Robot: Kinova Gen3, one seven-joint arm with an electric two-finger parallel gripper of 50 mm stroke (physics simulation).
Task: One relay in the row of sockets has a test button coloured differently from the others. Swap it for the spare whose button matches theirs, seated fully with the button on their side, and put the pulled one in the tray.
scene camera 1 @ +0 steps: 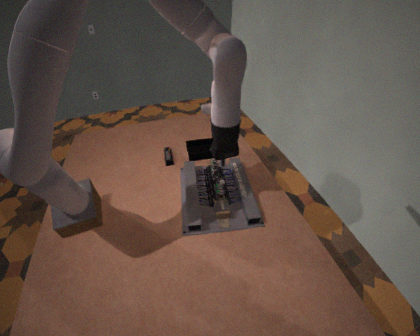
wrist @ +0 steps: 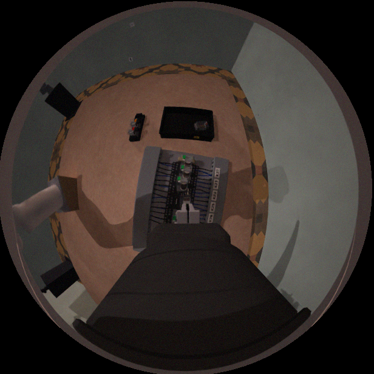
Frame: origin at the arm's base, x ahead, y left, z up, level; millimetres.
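Seen in the pictures: gripper, between the fingertips: (scene camera 1: 222, 164); arm's base, origin of its link: (scene camera 1: 75, 201).
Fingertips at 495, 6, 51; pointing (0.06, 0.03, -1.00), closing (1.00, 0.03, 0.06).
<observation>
Offsets run from my fingertips to a thing's top centre, as dx, dy, dz. "*": to the spot under its first point.
My gripper (scene camera 1: 222, 162) (wrist: 187, 209) is shut and empty above the socket row, with its fingertips together. In the wrist view, three relays with green buttons, a far one (wrist: 188, 160), a middle one (wrist: 186, 171) and a near one (wrist: 183, 184), sit in the row beyond the fingers. Another green spot shows just left of the fingers; the sockets under them are largely hidden. A relay (wrist: 201, 125) lies in the black tray @[* -19, +271, -132] (scene camera 1: 199, 149) (wrist: 174, 124); its button colour is unclear. The black spare holder @[-168, +213, -87] (scene camera 1: 169, 156) (wrist: 141, 123) carries relays with red and orange spots.
The grey panel @[* -134, -124, -92] (scene camera 1: 190, 219) (wrist: 145, 175) has raised ducts on both sides and wires along the sockets. A strip with labels (wrist: 214, 195) runs along its right side. The tray stands beyond the panel, and the spare holder is left of the tray. The arm's base block (scene camera 1: 77, 226) stands left.
</observation>
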